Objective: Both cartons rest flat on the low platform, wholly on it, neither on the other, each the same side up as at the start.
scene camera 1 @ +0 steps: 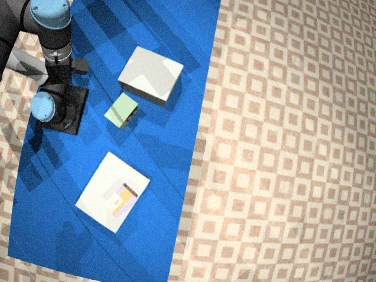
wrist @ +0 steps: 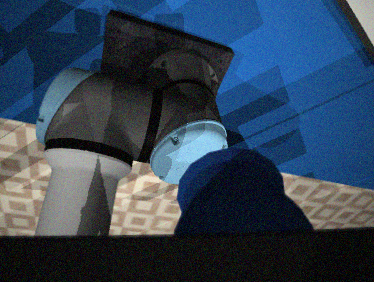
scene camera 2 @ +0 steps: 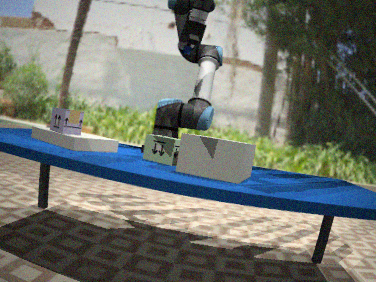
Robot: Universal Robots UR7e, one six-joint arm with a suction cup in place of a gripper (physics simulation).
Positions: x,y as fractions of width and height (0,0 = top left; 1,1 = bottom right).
Labels:
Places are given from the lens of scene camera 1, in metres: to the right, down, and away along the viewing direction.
low white platform (scene camera 1: 0.30,0.61): -0.35, 0.15, 0.98

